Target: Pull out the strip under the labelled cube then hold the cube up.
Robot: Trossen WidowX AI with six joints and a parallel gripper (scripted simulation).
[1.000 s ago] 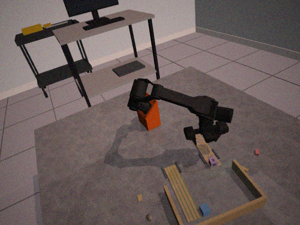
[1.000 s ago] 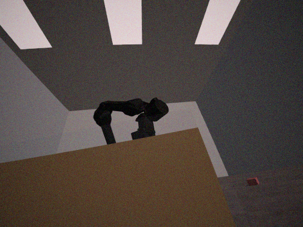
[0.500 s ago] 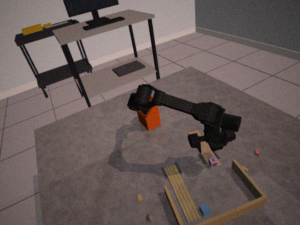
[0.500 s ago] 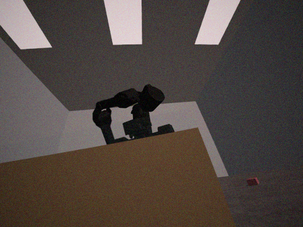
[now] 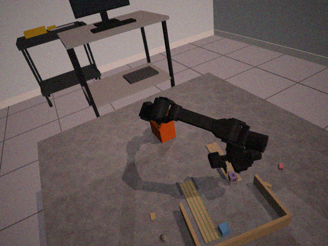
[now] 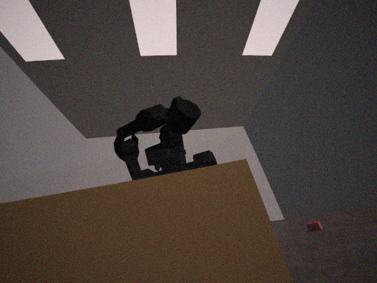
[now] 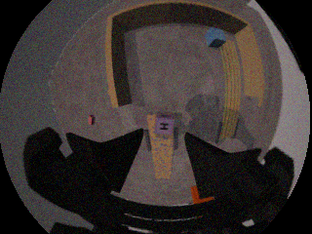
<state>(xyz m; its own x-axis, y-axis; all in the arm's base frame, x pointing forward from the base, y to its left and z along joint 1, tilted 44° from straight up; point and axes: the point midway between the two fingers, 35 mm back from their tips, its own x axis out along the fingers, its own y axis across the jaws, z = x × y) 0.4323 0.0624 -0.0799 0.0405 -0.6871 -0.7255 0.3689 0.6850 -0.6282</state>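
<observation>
The labelled cube lies 40 mm below my gripper tip. From my gripper tip the other things lie so: strip (110 mm behind, 60 mm below, 30 mm to the left); red block (210 mm to the left, 60 mm below, 60 mm ahead).
</observation>
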